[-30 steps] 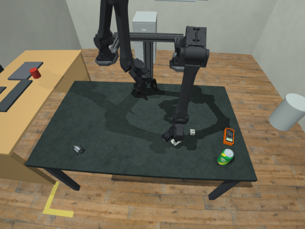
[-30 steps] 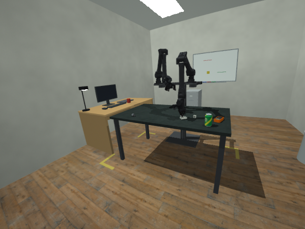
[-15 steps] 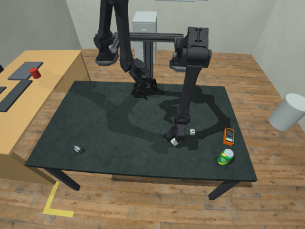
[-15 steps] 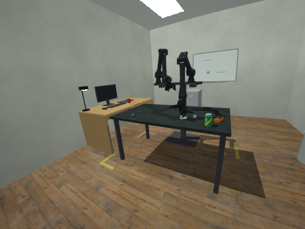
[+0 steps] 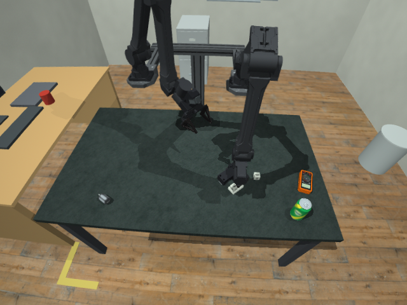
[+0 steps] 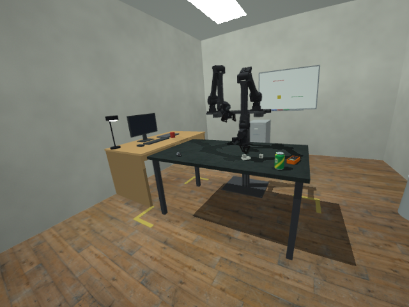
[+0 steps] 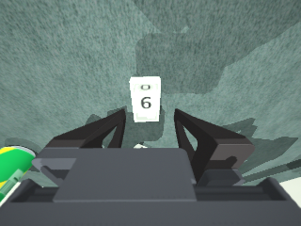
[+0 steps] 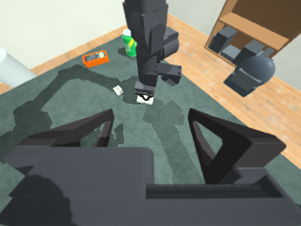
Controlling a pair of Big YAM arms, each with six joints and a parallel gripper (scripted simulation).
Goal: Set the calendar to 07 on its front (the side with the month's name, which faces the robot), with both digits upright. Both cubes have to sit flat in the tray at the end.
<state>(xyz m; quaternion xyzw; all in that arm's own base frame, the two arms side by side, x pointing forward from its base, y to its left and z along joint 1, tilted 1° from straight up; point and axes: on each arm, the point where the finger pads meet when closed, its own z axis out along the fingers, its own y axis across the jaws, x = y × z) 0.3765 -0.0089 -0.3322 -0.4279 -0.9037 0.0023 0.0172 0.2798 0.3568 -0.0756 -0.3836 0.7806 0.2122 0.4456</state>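
My left gripper is now 40 mm above the white number cube and 10 mm short of it.
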